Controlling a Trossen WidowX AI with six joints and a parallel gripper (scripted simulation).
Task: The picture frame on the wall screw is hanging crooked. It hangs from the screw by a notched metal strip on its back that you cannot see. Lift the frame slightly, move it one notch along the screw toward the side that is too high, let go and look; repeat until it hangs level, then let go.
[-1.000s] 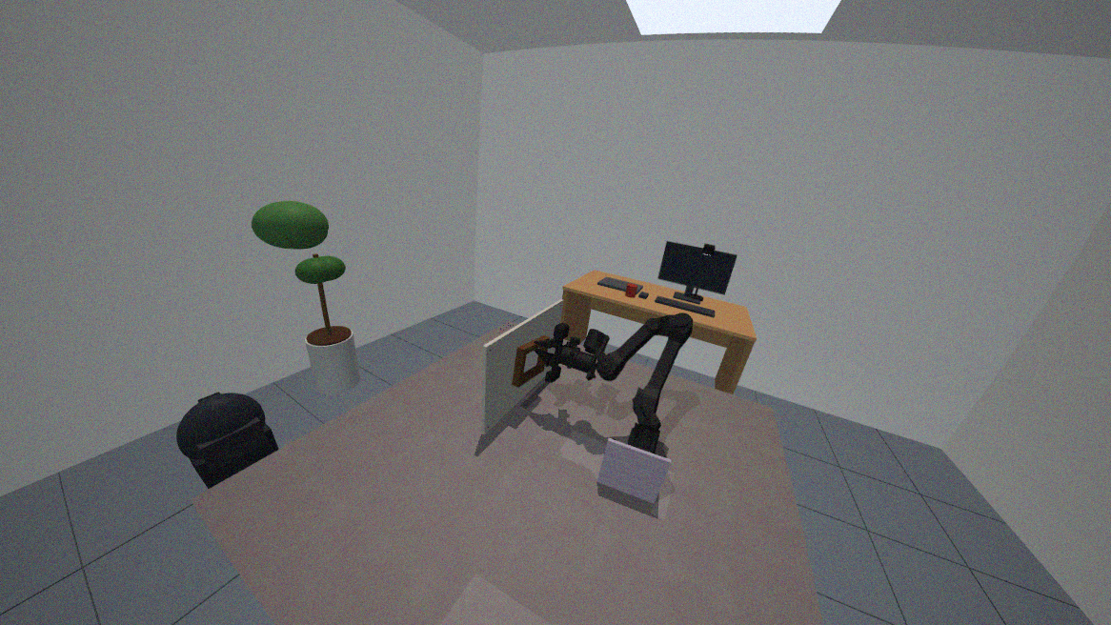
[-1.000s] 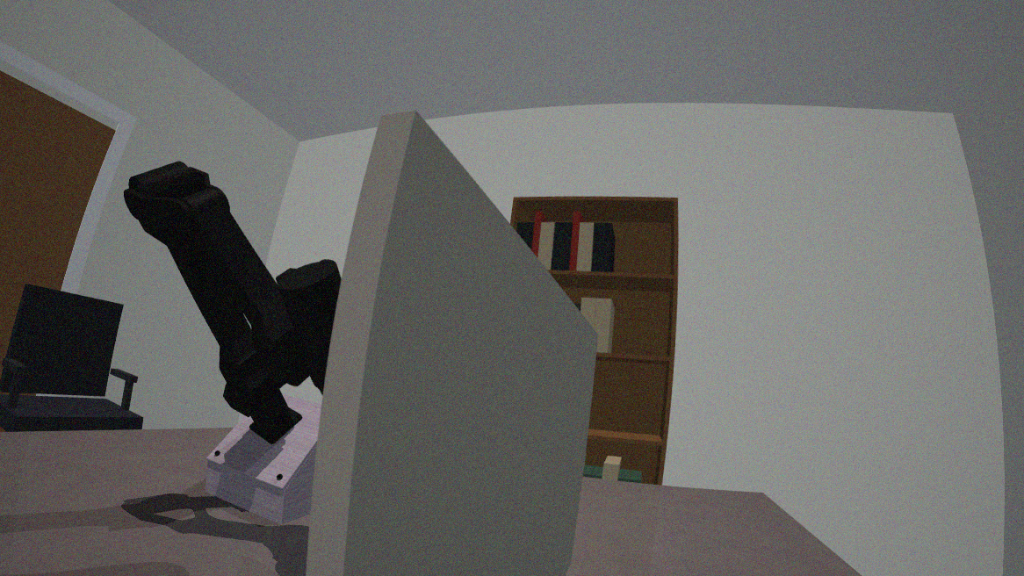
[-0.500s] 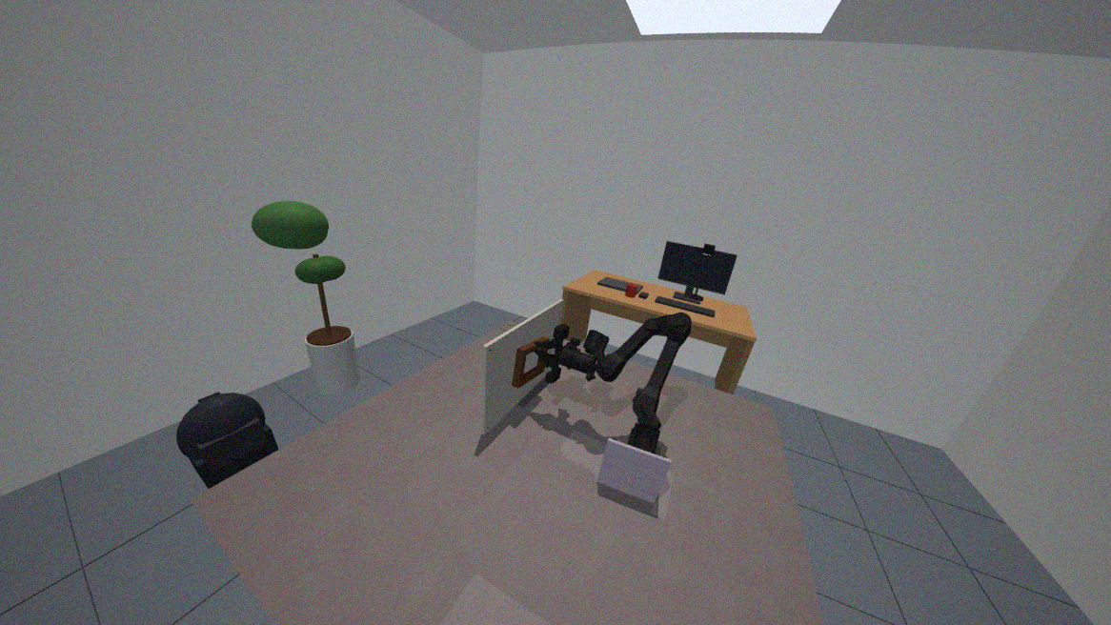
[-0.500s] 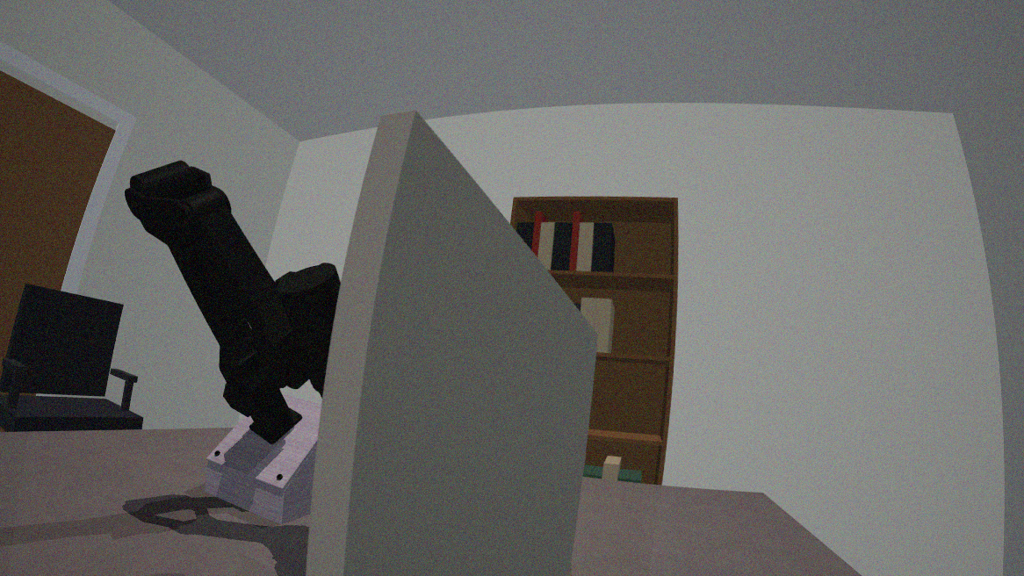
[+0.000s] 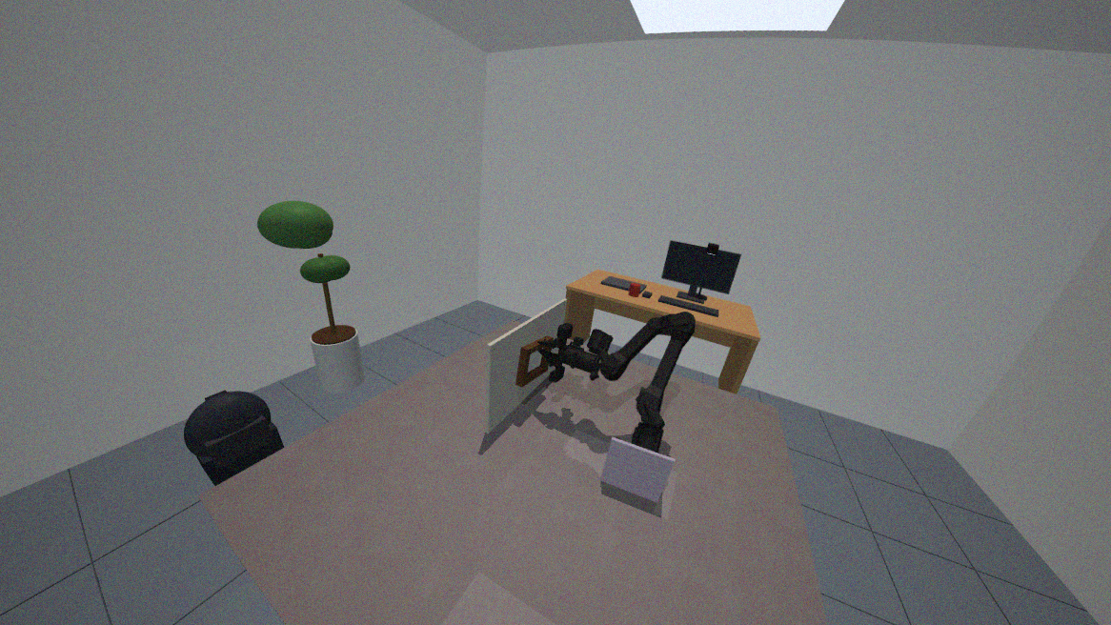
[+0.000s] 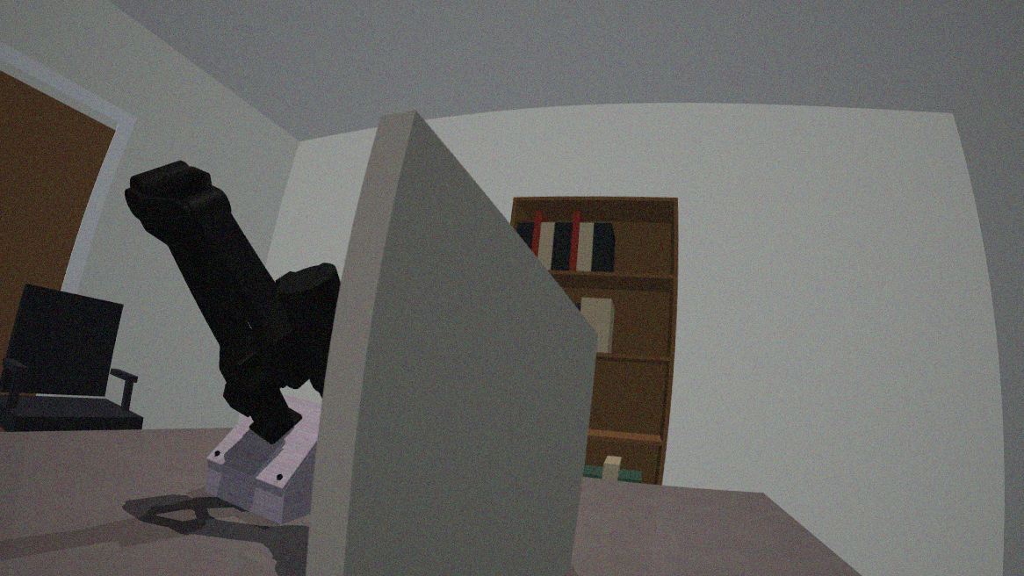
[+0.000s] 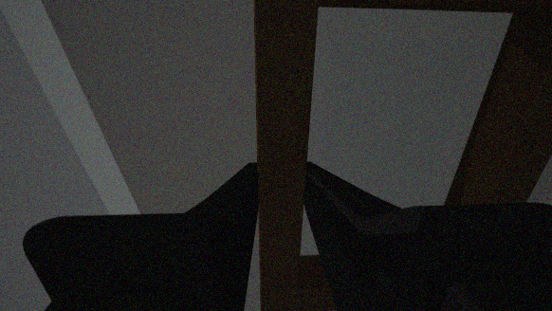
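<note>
My gripper tip is now 5 cm above the brown wooden picture frame, 1 cm to the right of it and 1 cm short of it. From my gripper tip the other things lie so: wall panel 7 cm below, 2 cm ahead, 1 cm to the right.
</note>
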